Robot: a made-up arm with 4 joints.
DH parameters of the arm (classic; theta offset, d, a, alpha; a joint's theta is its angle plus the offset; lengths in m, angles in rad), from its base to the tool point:
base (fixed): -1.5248 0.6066 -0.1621 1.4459
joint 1: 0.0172 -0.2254 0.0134 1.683
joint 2: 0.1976 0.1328 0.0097 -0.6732
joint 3: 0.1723 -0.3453 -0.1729 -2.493
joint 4: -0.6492 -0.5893 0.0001 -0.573
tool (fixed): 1.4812 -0.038 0 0
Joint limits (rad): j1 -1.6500..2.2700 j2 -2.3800..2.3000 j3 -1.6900..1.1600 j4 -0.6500..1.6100
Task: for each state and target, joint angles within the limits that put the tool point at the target. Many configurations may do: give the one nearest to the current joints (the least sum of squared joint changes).
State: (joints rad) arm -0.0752 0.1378 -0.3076 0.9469
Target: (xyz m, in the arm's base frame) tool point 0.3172 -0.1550 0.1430
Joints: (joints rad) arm 0.2332 0.6015 0.4511 0.8099
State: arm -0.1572 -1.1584 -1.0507 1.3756
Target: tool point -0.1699 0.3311 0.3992
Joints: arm -0.1155 -0.9264 -1.5622 1.3714
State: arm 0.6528 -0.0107 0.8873 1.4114
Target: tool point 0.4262 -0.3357 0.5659
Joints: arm 1.1265 0.0788 0.6453 1.4010
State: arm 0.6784 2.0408 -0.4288 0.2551
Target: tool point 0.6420 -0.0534 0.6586
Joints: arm 1.4007 1.9893 -1.2458 0.1553
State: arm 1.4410 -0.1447 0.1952 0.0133
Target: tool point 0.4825 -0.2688 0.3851
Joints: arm 1.3453 -0.1379 0.0515 0.0333
